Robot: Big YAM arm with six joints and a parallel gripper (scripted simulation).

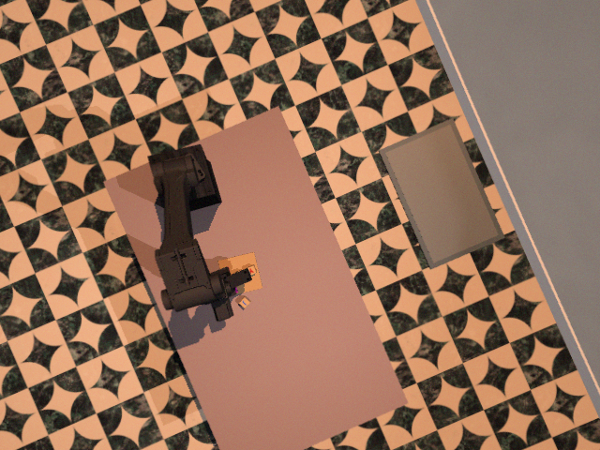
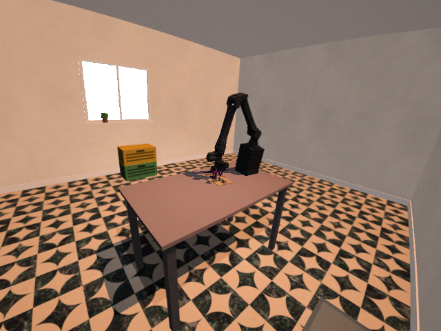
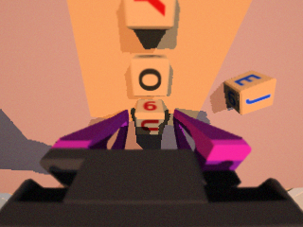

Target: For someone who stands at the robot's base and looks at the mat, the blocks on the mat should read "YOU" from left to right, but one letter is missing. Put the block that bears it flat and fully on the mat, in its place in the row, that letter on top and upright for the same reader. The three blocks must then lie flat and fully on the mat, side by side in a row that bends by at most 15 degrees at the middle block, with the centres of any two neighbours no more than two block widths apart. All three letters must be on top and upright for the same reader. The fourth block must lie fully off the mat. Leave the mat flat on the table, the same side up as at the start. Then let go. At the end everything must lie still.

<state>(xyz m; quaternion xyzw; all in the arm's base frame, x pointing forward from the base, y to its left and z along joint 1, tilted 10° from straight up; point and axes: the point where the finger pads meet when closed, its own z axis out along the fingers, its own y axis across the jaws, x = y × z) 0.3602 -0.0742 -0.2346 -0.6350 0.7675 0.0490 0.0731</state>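
Right now the U block is 10 mm below my hand. The rest, counted from my hand: O block 50 mm to the left, 10 mm below, 10 mm ahead; then Y block 90 mm to the left, 20 mm ahead, 10 mm below; then mat 50 mm to the left, 20 mm below, 10 mm ahead.
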